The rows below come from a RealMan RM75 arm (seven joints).
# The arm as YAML. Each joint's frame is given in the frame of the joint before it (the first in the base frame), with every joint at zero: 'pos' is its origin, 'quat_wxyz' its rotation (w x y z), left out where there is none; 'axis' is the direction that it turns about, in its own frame. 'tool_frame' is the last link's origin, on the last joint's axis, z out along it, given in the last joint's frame.
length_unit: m
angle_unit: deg
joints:
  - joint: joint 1
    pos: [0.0, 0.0, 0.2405]
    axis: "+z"
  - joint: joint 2
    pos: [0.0, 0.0, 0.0]
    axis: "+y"
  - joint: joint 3
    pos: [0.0, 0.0, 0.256]
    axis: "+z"
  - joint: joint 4
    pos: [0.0, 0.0, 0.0]
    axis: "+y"
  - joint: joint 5
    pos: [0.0, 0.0, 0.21]
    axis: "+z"
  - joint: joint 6
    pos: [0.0, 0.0, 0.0]
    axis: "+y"
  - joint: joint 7
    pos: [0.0, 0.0, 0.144]
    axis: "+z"
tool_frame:
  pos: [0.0, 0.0, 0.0]
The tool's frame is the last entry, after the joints.
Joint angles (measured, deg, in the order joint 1, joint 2, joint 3, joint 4, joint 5, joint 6, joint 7), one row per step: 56.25, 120.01, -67.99, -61.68, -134.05, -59.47, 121.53; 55.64, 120.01, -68.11, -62.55, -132.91, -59.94, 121.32; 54.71, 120.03, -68.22, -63.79, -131.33, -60.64, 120.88; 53.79, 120.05, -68.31, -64.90, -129.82, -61.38, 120.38; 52.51, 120.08, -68.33, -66.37, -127.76, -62.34, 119.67; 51.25, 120.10, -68.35, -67.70, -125.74, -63.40, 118.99; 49.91, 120.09, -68.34, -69.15, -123.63, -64.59, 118.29; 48.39, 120.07, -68.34, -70.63, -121.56, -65.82, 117.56; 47.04, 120.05, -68.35, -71.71, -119.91, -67.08, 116.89; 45.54, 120.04, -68.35, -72.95, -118.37, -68.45, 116.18; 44.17, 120.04, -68.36, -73.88, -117.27, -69.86, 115.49; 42.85, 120.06, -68.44, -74.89, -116.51, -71.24, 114.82
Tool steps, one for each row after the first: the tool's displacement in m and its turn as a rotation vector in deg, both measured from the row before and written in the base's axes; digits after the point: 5 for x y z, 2 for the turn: -0.00076, -0.00249, 0.00125, -0.39, 0.85, 0.33; -0.00051, -0.00367, 0.00189, -0.53, 1.13, 0.51; 0.00009, -0.00371, 0.00159, -0.59, 1.00, 0.49; 0.00046, -0.00492, 0.00258, -0.72, 1.42, 0.64; 0.00094, -0.00513, 0.00223, -0.85, 1.33, 0.58; 0.00097, -0.00557, 0.00285, -0.86, 1.36, 0.68; 0.00221, -0.00591, 0.00303, -0.82, 1.28, 0.62; 0.00324, -0.00546, 0.00184, -0.93, 0.85, 0.43; 0.00388, -0.00596, 0.00218, -0.86, 0.72, 0.49; 0.00489, -0.00558, 0.00111, -0.93, 0.29, 0.34; 0.00469, -0.00557, 0.00091, -0.80, -0.03, 0.44
